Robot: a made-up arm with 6 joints.
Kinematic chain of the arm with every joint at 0, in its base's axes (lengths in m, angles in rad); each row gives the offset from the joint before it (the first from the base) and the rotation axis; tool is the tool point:
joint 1: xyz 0 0 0.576 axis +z
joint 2: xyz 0 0 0 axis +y
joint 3: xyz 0 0 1.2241 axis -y
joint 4: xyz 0 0 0 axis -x
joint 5: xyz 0.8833 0 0 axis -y
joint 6: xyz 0 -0.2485 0 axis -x
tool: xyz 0 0 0
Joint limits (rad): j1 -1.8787..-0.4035 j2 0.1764..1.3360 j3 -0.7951..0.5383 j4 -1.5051..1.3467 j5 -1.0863..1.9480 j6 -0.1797..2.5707
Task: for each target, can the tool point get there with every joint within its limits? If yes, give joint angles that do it. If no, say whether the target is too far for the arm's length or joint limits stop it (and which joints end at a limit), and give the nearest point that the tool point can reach.
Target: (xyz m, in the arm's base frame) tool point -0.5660 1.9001 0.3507
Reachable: no: joint limits stop it (at a limit: joint 1, joint 2, joint 3, joint 4) | nearest point 0.4636 -0.2157 0.2443 | short by 2.355 m
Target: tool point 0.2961 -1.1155 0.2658
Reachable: yes | joints -1.1284 1.0761 -0.5796 0.5644 1.3251 0.1614
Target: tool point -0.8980 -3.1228 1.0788
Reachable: no: too far | nearest point -0.5434 -1.8896 0.8802 | short by 1.298 m
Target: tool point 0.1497 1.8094 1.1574
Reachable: no: joint limits stop it (at a limit: joint 1, joint 2, joint 3, joint 4) | nearest point 0.4611 -0.2146 0.9119 | short by 2.062 m
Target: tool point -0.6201 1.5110 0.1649
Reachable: no: joint limits stop it (at a limit: joint 1, joint 2, joint 3) | nearest point -0.2886 -0.4769 0.2249 | short by 2.016 m
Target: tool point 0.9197 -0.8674 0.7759
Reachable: yes | joints -0.5659 0.6815 -0.4065 0.2769 -0.8135 1.7560
